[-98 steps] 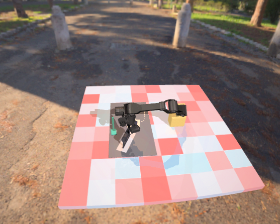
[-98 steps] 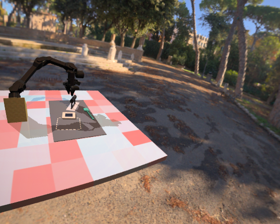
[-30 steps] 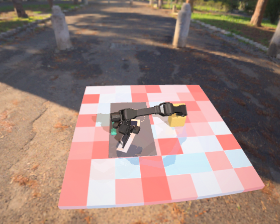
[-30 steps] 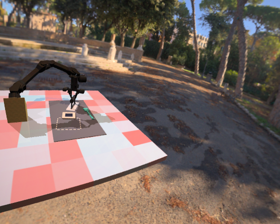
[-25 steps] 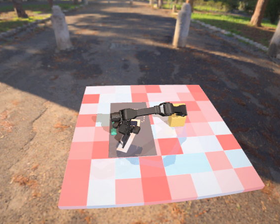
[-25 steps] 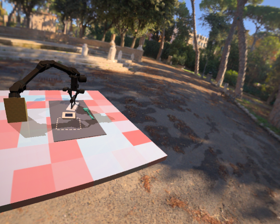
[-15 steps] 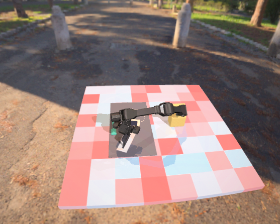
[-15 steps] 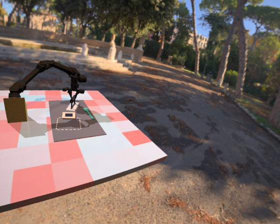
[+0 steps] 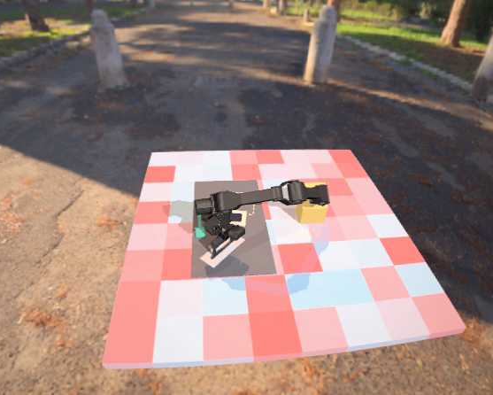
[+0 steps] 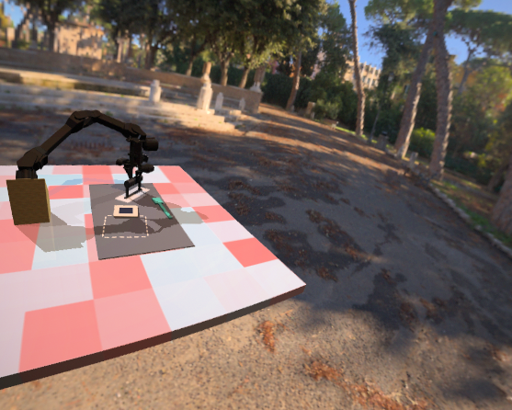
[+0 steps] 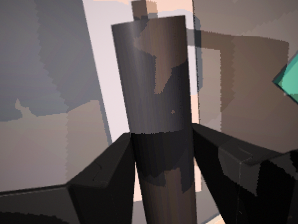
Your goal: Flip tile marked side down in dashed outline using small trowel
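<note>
Right now the small trowel is 10 mm ahead of my gripper tip, 10 mm to the left of it and 30 mm below it. The rest, counted from my gripper tip: grey mat 30 mm behind, 180 mm to the right, 90 mm below; then green trowel-shaped tool 110 mm ahead, 150 mm to the right, 60 mm below; then tan tile 50 mm behind, 200 mm to the right, 60 mm below.
</note>
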